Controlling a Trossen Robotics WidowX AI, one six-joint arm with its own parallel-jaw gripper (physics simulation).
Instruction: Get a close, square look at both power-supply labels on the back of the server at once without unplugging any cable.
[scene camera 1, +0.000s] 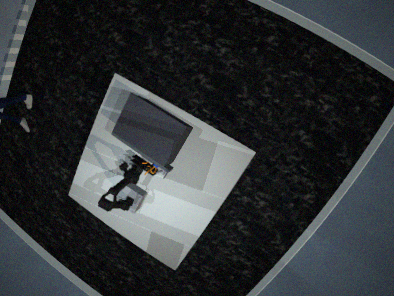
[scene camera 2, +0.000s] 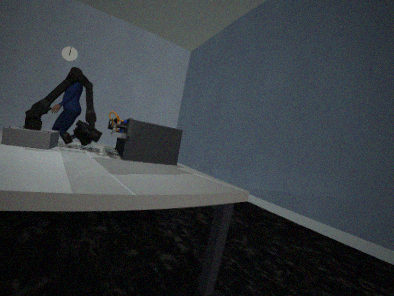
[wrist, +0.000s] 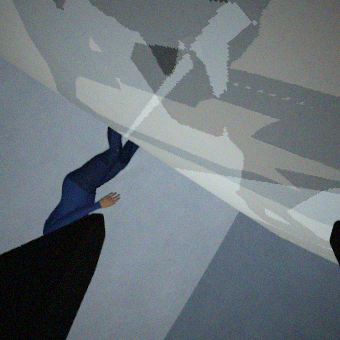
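Pixels of known places: gripper, fingertip midpoint: (scene camera 1: 121, 169) (scene camera 2: 74, 137) (wrist: 219, 228); arm's base, link origin: (scene camera 1: 129, 200) (scene camera 2: 32, 129).
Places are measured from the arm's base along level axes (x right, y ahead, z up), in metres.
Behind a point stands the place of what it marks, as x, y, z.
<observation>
The dark grey server (scene camera 1: 152, 129) {0.041, 0.649, 0.135} (scene camera 2: 152, 144) {0.220, 0.586, 0.022} stands on the light table (scene camera 1: 225, 170) {0.595, 0.557, -0.082} (scene camera 2: 166, 188) {0.652, 0.457, -0.082}. Orange and blue cables (scene camera 1: 149, 168) {0.109, 0.394, 0.119} (scene camera 2: 115, 118) {0.096, 0.391, 0.130} are plugged into its back face. The power-supply labels are too small to make out in the scene views. My gripper (scene camera 1: 123, 165) {-0.168, 0.204, -0.025} (scene camera 2: 66, 137) (wrist: 219, 228) {-0.168, 0.204, -0.025} is open and empty. It hangs low just behind the server's back and points away from it. The wrist view shows only the table (wrist: 297, 44) {-0.143, 0.228, -0.082}, upside down, and the blue wall, with no server in it.
A person in blue (scene camera 2: 69, 108) (wrist: 88, 189) stands beyond the table behind the arm. A small grey box (scene camera 1: 136, 196) {0.043, 0.069, 0.000} (scene camera 2: 53, 138) {0.022, 0.103, -0.032} sits by the arm's base. A round clock (scene camera 2: 69, 53) hangs on the wall.
</observation>
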